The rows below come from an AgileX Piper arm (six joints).
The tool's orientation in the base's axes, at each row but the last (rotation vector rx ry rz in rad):
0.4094 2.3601 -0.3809
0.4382 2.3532 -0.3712
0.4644 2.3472 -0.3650
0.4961 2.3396 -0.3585
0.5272 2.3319 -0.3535
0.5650 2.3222 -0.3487
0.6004 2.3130 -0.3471
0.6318 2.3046 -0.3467
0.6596 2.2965 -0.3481
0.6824 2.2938 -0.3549
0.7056 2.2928 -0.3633
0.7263 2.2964 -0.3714
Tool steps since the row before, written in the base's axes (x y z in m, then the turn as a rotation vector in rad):
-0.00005 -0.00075 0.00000 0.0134 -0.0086 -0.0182
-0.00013 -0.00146 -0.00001 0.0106 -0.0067 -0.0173
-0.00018 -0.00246 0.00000 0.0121 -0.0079 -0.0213
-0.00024 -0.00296 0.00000 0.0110 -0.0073 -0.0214
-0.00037 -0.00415 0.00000 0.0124 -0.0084 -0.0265
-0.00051 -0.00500 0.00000 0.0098 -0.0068 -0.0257
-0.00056 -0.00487 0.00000 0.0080 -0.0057 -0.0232
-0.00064 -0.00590 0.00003 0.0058 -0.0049 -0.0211
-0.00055 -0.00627 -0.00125 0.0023 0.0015 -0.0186
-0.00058 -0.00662 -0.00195 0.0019 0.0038 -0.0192
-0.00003 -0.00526 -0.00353 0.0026 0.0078 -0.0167
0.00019 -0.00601 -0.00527 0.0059 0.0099 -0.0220
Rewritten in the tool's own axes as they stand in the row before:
-0.00010 -0.00070 0.00025 0.0014 0.0003 0.0241
-0.00020 -0.00137 0.00049 0.0032 0.0007 0.0211
-0.00043 -0.00228 0.00084 0.0046 0.0008 0.0253
-0.00058 -0.00274 0.00100 0.0056 0.0009 0.0245
-0.00088 -0.00382 0.00141 0.0079 0.0011 0.0294
-0.00115 -0.00459 0.00169 0.0095 0.0011 0.0267
-0.00120 -0.00445 0.00165 0.0093 0.0010 0.0234
-0.00163 -0.00532 0.00205 0.0095 0.0003 0.0203
-0.00103 -0.00545 0.00322 0.0122 0.0036 0.0139
-0.00074 -0.00567 0.00391 0.0137 0.0053 0.0131
0.00046 -0.00409 0.00482 0.0130 0.0088 0.0099
0.00114 -0.00439 0.00658 0.0155 0.0128 0.0146

